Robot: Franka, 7 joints.
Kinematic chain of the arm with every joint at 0, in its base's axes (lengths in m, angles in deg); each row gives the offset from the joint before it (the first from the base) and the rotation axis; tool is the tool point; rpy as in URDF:
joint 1: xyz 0 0 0.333 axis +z
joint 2: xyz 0 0 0 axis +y
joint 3: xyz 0 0 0.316 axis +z
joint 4: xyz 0.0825 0 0 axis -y
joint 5: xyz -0.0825 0 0.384 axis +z
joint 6: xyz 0 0 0 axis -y
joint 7: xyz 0.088 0 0 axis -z
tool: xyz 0 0 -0.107 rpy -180 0 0
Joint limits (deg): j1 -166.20..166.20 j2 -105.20..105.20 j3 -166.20..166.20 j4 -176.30..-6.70 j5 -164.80..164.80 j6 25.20..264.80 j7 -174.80..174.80
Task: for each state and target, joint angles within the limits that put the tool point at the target. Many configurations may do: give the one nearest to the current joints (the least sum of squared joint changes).
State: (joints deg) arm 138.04 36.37 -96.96 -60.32 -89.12 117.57 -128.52
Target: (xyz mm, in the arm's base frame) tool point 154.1 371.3 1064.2
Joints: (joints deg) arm 133.75 23.64 -104.73 -45.81 -91.57 120.81 -128.52
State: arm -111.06 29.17 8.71 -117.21 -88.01 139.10 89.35
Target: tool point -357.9 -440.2 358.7
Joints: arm -123.73 6.65 -4.06 -124.14 -87.66 134.93 89.35
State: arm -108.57 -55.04 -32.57 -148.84 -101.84 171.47 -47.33
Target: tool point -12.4 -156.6 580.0
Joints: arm -99.65 -83.89 -20.19 -166.48 -107.25 192.16 -47.33
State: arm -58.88 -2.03 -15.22 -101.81 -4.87 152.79 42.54
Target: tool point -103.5 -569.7 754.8
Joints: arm -70.91 -5.15 -27.95 -96.10 -4.17 154.01 42.54
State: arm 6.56 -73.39 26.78 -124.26 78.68 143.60 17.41
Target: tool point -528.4 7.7 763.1
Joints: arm 34.97 -105.20 31.18 -100.81 78.45 144.17 17.41
